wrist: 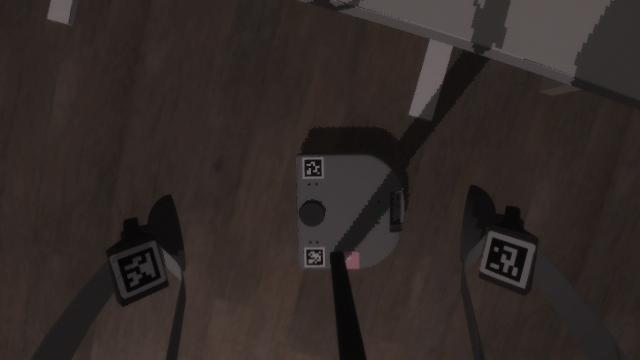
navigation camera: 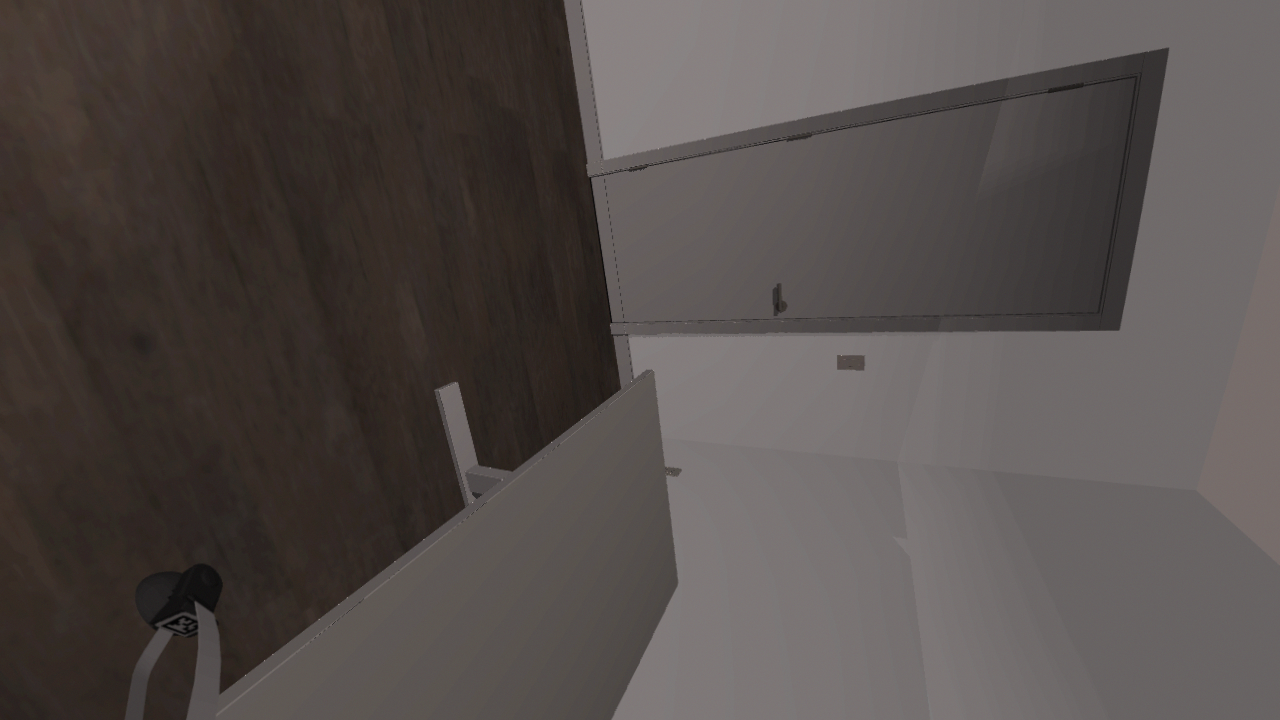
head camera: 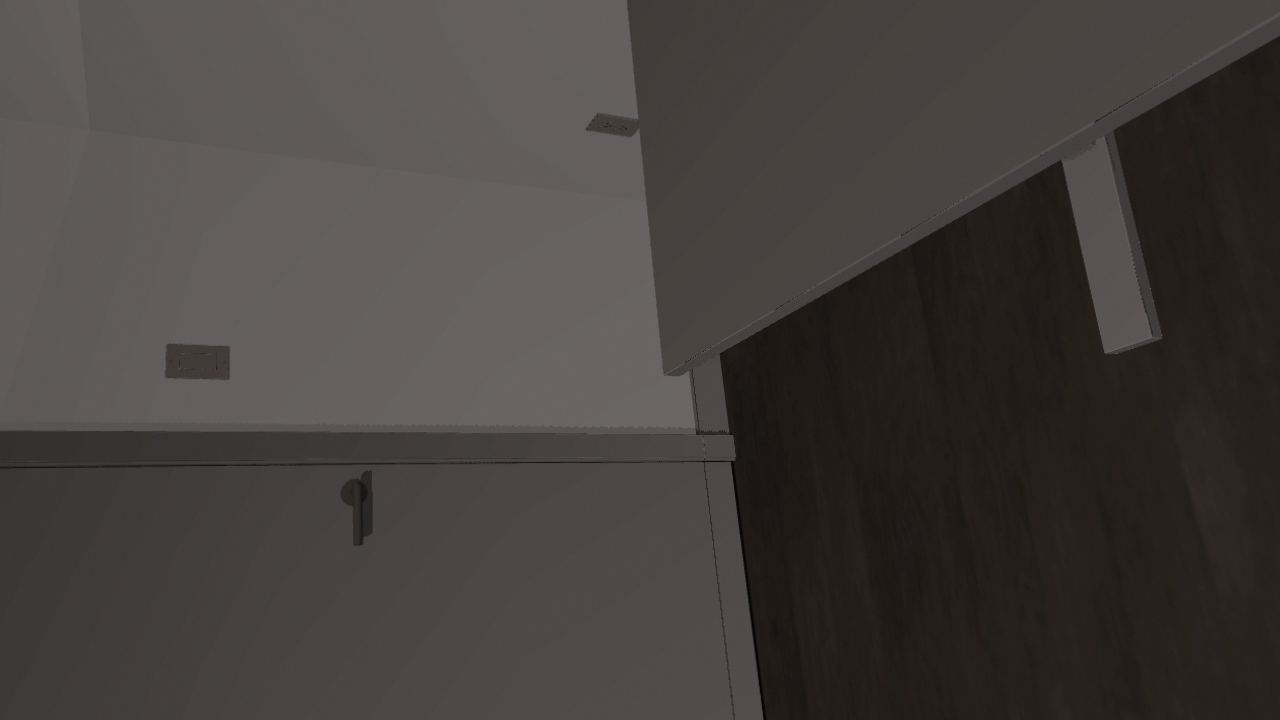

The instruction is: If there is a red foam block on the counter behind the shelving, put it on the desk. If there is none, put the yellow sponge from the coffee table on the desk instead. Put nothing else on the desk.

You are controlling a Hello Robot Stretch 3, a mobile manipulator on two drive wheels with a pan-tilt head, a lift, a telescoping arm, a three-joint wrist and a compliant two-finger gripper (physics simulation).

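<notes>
My gripper is open, its two fingers wide apart and nothing between them. In the wrist view it is over the dark wood floor and my own base, beside a pale flat-topped table. This table shows in part in all three views; I cannot tell from these frames whether it is the desk or the coffee table. In the navigation view the gripper is beside its long edge. The yellow sponge, a red foam block, the counter and the shelving do not show.
My base, with two square markers, a small pink patch and the dark mast, is below the gripper. A pale table leg rests on the floor. A grey door is in the wall.
</notes>
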